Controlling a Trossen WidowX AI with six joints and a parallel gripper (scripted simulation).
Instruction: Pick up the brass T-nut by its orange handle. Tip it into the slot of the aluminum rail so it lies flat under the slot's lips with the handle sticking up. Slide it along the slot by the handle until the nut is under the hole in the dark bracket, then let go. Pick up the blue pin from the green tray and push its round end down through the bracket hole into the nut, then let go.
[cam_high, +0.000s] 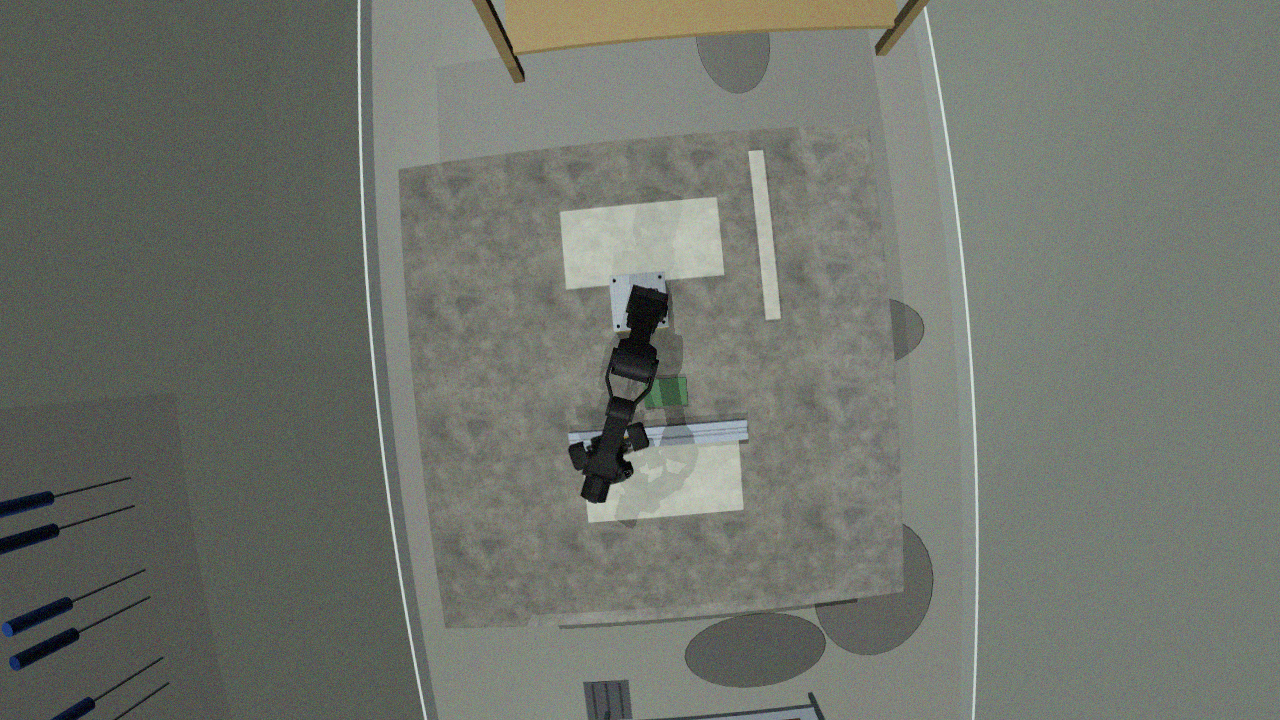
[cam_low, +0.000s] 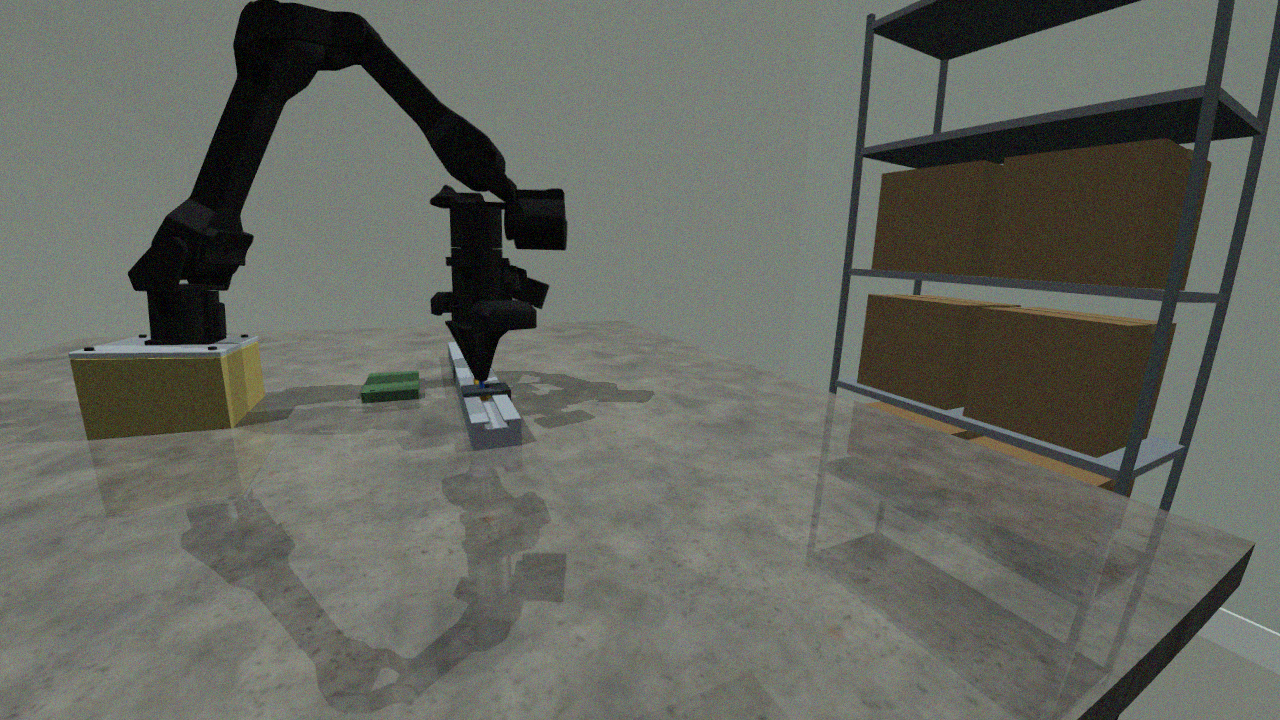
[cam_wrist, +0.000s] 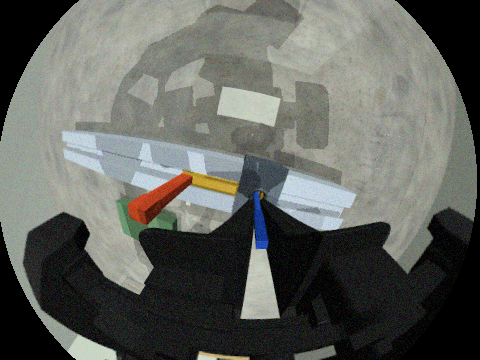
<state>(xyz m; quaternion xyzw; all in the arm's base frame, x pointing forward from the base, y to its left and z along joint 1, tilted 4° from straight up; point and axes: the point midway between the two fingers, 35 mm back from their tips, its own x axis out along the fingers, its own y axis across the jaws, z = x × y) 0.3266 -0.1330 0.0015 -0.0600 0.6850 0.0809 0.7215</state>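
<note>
Now: gripper tip right at the blue pin. Round my gripper tip: green tray: 130 mm to the left, 110 mm behind, 40 mm below.
</note>
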